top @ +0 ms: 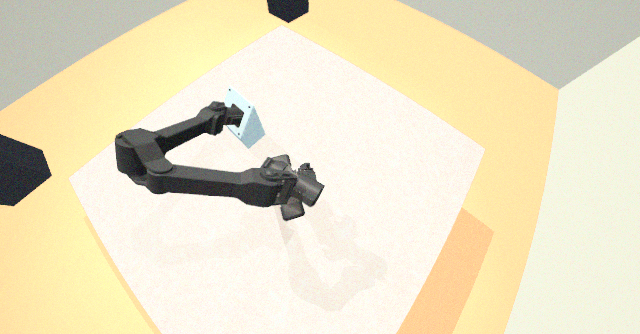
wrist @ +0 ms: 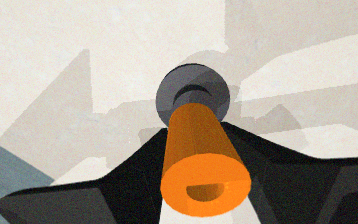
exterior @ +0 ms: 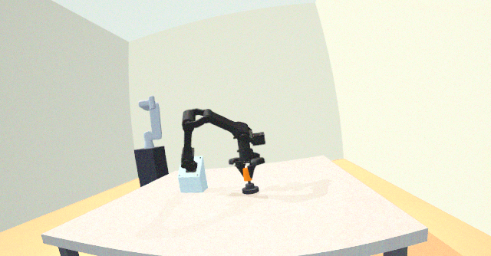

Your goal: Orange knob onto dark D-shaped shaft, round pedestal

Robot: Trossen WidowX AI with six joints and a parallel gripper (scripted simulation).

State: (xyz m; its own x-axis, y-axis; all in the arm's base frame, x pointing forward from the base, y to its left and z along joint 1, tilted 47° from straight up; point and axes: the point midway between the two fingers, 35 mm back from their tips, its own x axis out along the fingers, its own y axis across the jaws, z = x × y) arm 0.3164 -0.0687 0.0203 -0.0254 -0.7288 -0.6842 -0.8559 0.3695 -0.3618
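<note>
Now: gripper tip 40 mm above the pedestal with shaft. Also, from my gripper tip: orange knob (20 mm above).
</note>
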